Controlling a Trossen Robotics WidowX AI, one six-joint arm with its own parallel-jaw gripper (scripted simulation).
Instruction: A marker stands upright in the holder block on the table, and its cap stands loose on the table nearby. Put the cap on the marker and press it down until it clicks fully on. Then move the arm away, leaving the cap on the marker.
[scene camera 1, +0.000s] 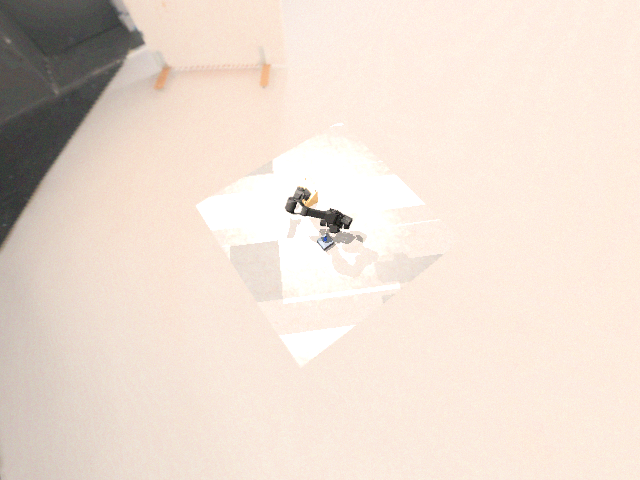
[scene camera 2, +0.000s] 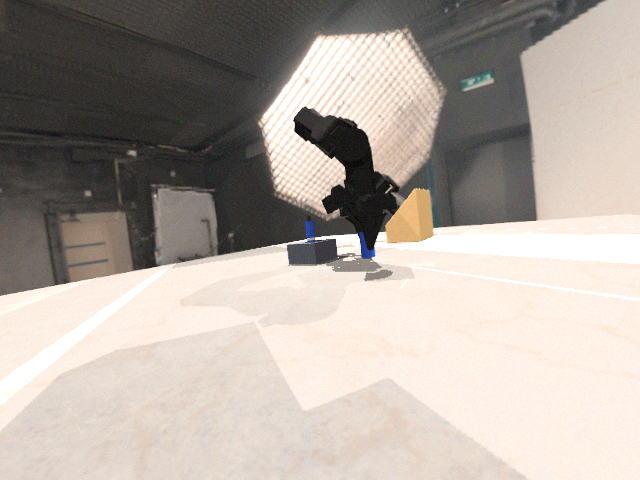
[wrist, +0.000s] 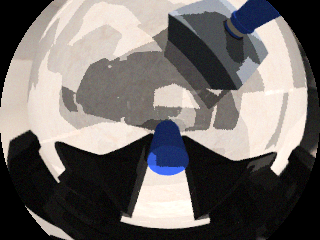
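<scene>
A dark grey holder block (scene camera 2: 316, 253), (wrist: 186, 41) is visible to me. A blue cap (wrist: 167, 155) is carried by my gripper (scene camera 2: 368, 249), (wrist: 167, 138); scene camera 1 does not show the cap, hidden by my gripper.
</scene>
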